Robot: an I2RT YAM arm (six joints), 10 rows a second.
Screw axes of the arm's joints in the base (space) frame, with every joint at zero. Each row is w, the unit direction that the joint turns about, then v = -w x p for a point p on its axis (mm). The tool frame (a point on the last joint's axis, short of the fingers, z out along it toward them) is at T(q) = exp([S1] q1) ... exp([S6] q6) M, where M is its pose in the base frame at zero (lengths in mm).
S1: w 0 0 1 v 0.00 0.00 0.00
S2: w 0 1 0 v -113.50 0.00 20.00
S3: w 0 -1 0 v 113.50 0.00 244.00
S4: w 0 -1 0 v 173.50 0.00 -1.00
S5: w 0 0 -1 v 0.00 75.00 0.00
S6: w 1 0 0 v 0.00 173.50 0.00
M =
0 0 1 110.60
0 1 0 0.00
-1 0 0 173.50
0 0 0 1
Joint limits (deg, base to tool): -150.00..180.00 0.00..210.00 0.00..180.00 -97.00..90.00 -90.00..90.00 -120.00..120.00
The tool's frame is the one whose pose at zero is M.
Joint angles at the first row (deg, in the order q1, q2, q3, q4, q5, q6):
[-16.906 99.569 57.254 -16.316 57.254 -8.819]
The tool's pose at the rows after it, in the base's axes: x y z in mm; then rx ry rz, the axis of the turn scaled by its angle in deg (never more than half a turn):
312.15 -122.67 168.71 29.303 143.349 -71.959
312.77 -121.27 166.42 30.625 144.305 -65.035
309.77 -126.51 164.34 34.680 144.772 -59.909
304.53 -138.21 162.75 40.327 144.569 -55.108
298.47 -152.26 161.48 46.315 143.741 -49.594
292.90 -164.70 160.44 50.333 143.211 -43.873
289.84 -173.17 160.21 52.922 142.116 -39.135
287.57 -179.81 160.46 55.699 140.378 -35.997
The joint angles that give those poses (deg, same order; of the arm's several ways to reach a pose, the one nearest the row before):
[-16.906 99.569 57.255 -17.650 48.337 -7.530]
[-16.993 99.569 57.255 -18.197 43.638 -5.059]
[-18.284 99.569 57.253 -19.134 40.118 -1.957]
[-20.776 99.568 57.254 -19.594 36.555 0.950]
[-23.770 99.569 57.255 -19.553 32.337 3.639]
[-26.524 99.569 57.254 -19.288 27.726 5.059]
[-28.402 99.570 57.255 -18.546 23.967 6.132]
[-29.802 99.568 57.253 -17.737 21.606 7.640]

